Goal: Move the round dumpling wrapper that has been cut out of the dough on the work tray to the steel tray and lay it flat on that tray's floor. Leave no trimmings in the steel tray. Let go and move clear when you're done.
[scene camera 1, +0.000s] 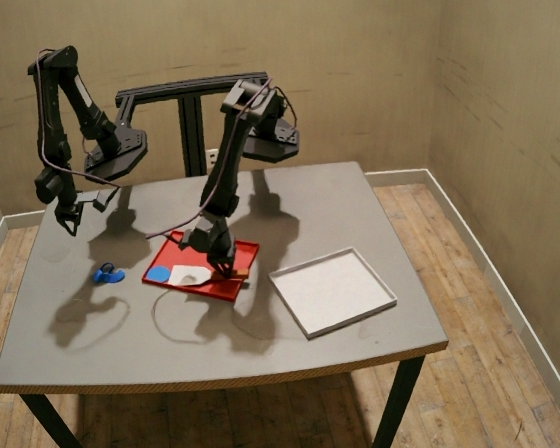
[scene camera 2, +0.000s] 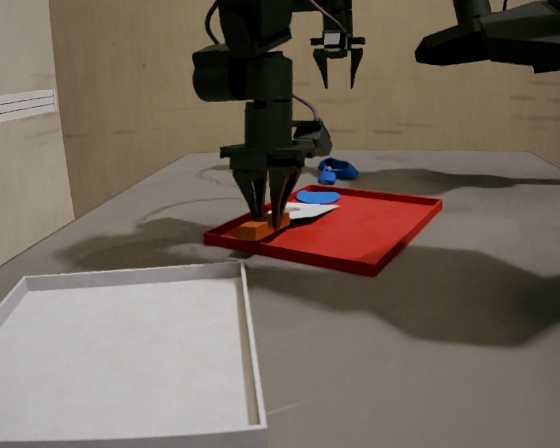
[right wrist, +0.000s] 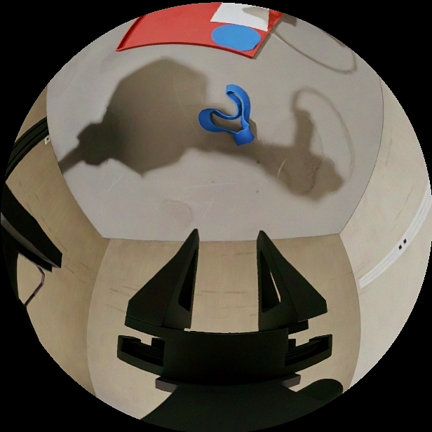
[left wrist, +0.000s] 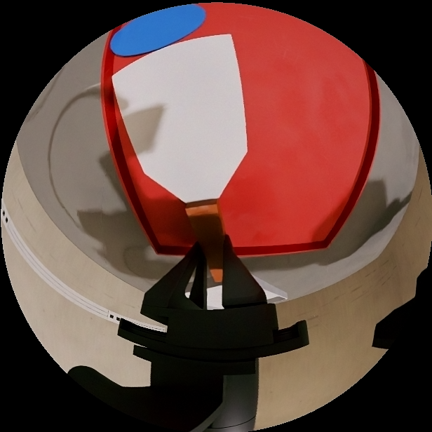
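The round wrapper is a blue disc (scene camera 1: 158, 274) (scene camera 2: 318, 197) (left wrist: 157, 30) (right wrist: 236, 37) lying at one corner of the red work tray (scene camera 1: 246, 251) (scene camera 2: 370, 220) (left wrist: 305, 125) (right wrist: 170, 30), close against the wall. My left gripper (scene camera 1: 225, 274) (scene camera 2: 268, 223) (left wrist: 214, 240) is shut on the orange handle of a spatula. Its white blade (scene camera 1: 182, 276) (scene camera 2: 310, 211) (left wrist: 190, 125) is low over the work tray, its front edge right beside the disc. The steel tray (scene camera 1: 332, 295) (scene camera 2: 125, 350) is pale, with no dough visible in it. My right gripper (scene camera 1: 73, 233) (scene camera 2: 339, 88) (right wrist: 228, 234) is partly open and empty, high above the table.
Blue curled trimmings (scene camera 1: 116, 276) (scene camera 2: 327, 176) (right wrist: 243, 136) lie on the table, outside the work tray at the picture's left in scene camera 1. Both trays have low raised walls. The steel tray stands to the right of the work tray there, with a gap between.
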